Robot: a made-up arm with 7 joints.
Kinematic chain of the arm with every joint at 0, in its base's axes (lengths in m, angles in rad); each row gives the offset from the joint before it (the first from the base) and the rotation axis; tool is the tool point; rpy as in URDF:
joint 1: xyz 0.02 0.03 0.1 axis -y
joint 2: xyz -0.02 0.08 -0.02 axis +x
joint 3: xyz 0 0 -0.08 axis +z
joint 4: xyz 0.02 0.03 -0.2 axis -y
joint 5: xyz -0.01 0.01 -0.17 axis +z
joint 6: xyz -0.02 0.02 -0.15 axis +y
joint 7: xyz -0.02 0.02 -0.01 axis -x
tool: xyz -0.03 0.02 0 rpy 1.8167 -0.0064 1.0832
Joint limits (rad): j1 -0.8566..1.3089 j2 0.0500..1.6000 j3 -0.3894..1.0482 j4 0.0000..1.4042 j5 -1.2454..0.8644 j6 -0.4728..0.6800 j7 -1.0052..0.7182
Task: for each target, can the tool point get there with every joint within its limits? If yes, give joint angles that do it. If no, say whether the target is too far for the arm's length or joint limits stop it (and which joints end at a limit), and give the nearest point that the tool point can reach.
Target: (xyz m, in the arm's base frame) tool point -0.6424 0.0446 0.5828
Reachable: no: too far | nearest point -0.2885 0.4132 0.3248 | short by 0.572 m
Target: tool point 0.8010 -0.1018 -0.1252
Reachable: no: too far | nearest point 0.6298 0.0727 -0.0758 | short by 0.249 m
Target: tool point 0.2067 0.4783 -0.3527
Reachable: yes | joints 0.2427 0.2463 0.8829 0.9856 0.1869 0.1156 0.4634
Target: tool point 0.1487 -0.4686 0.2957
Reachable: no: joint limits stop it (at a limit: joint 1, joint 2, joint 3, joint 4, joint 5, joint 6, joint 7) | nearest point 0.5341 0.0235 0.2724 | short by 0.625 m
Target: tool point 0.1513 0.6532 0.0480
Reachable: yes | joints -0.3675 1.0531 0.8133 1.2880 0.2780 -0.0928 0.1243
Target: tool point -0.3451 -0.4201 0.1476
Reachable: no: joint limits stop it (at a limit: joint 1, joint 2, joint 3, joint 4, joint 5, joint 6) | nearest point -0.4860 0.0874 -0.2265 | short by 0.646 m
